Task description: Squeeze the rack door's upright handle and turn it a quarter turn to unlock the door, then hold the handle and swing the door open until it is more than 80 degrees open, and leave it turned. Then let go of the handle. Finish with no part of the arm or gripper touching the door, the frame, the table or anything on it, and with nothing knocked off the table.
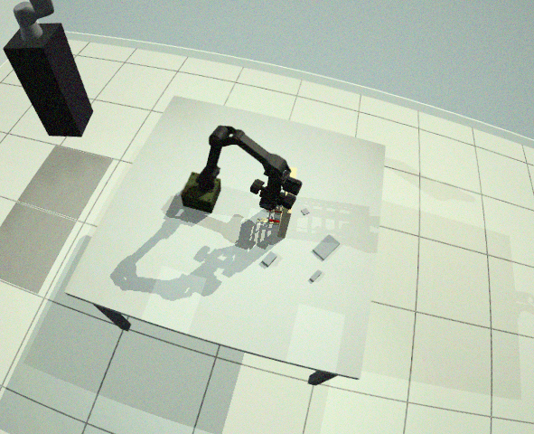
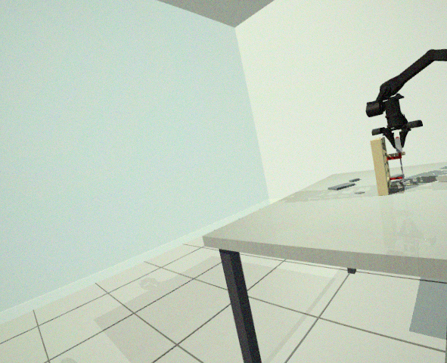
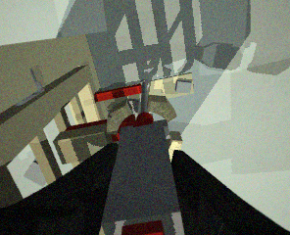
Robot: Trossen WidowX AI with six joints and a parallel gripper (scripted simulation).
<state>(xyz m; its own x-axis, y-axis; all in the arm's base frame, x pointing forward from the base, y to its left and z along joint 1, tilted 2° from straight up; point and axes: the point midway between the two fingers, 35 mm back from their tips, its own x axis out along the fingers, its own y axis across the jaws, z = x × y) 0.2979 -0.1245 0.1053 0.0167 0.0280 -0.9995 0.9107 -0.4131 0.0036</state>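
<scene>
Right now the upright handle is 30 mm below my gripper tip and 10 mm to the left of it.
</scene>
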